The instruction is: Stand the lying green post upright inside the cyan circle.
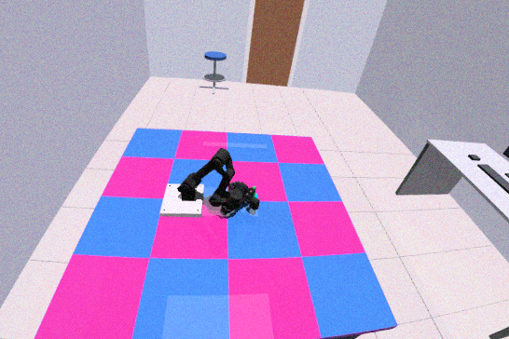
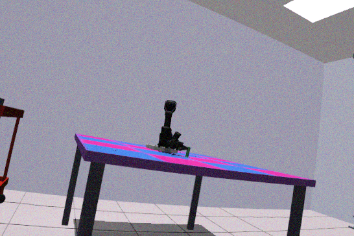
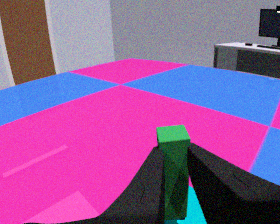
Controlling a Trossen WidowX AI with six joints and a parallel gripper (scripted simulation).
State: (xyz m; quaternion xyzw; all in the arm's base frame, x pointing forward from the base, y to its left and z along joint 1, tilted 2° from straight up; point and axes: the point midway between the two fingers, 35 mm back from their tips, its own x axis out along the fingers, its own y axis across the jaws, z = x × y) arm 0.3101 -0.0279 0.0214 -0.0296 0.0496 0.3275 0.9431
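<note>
Now: gripper tip 20 mm above the green post. From my gripper tip the other things lie so: cyan circle 60 mm below.
</note>
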